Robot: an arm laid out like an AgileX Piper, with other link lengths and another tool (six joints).
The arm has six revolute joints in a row. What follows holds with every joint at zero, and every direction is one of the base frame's. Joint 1 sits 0.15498 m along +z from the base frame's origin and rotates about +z. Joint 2 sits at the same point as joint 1 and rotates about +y. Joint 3 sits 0.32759 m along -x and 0.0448 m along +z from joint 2 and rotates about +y. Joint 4 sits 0.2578 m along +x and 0.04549 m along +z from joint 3 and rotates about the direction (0.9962, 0, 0.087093). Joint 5 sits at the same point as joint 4 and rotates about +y. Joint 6 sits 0.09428 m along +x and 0.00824 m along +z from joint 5 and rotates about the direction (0.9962, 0, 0.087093). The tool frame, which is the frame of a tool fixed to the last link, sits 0.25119 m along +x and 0.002 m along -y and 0.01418 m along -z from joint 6; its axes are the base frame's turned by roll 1.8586, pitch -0.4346 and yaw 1.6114 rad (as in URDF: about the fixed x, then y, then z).
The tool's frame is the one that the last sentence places.
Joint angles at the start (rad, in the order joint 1, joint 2, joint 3, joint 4, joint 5, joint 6):
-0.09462, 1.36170, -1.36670, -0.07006, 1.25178, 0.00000
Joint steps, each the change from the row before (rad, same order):
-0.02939, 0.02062, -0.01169, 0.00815, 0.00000, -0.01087
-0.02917, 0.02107, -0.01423, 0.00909, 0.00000, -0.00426
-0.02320, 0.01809, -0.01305, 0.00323, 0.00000, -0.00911
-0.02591, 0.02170, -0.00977, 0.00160, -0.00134, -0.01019
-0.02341, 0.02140, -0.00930, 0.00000, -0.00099, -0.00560
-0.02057, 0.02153, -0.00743, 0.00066, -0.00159, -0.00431
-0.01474, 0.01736, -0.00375, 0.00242, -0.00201, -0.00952
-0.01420, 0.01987, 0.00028, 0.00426, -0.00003, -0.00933
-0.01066, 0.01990, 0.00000, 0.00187, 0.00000, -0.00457
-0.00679, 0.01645, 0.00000, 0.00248, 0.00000, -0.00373
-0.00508, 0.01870, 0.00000, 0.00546, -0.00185, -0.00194
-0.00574, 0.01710, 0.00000, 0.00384, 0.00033, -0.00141
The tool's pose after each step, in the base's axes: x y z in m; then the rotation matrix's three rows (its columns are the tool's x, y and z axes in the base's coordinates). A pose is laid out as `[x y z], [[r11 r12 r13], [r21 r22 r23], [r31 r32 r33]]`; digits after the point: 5 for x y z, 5 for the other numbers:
[0.33647 -0.06539 0.20014], [[0.49501 0.86675 0.06084], [0.86249 -0.49865 0.08639], [0.10522 0.00972 -0.99440]]
[0.33983 -0.07307 0.19779], [[0.51665 0.85429 0.05710], [0.84919 -0.51979 0.09321], [0.10931 0.00033 -0.99401]]
[0.34266 -0.08098 0.19609], [[0.52954 0.84662 0.05304], [0.84151 -0.53217 0.09304], [0.10699 -0.00464 -0.99425]]
[0.34457 -0.09050 0.19201], [[0.54437 0.83773 0.04332], [0.83276 -0.54591 0.09214], [0.10084 -0.01408 -0.99480]]
[0.34606 -0.09959 0.18773], [[0.56053 0.82746 0.03351], [0.82269 -0.56102 0.09185], [0.09480 -0.02392 -0.99521]]
[0.34728 -0.10745 0.18268], [[0.57513 0.81775 0.02253], [0.81316 -0.57448 0.09350], [0.08941 -0.03546 -0.99536]]
[0.34799 -0.11268 0.17780], [[0.58075 0.81401 0.01127], [0.80970 -0.57900 0.09559], [0.08434 -0.04639 -0.99536]]
[0.34698 -0.11665 0.17039], [[0.58665 0.80980 -0.00755], [0.80604 -0.58298 0.10213], [0.07830 -0.06600 -0.99474]]
[0.34609 -0.11996 0.16309], [[0.59319 0.80465 -0.02594], [0.80186 -0.58764 0.10820], [0.07182 -0.08498 -0.99379]]
[0.34557 -0.12167 0.15704], [[0.59690 0.80127 -0.04096], [0.79947 -0.58972 0.11433], [0.06745 -0.10099 -0.99260]]
[0.34605 -0.12190 0.15022], [[0.60061 0.79764 -0.05518], [0.79679 -0.59139 0.12404], [0.06631 -0.11847 -0.99074]]
[0.34548 -0.12263 0.14388], [[0.60531 0.79290 -0.07009], [0.79344 -0.59400 0.13273], [0.06361 -0.13595 -0.98867]]

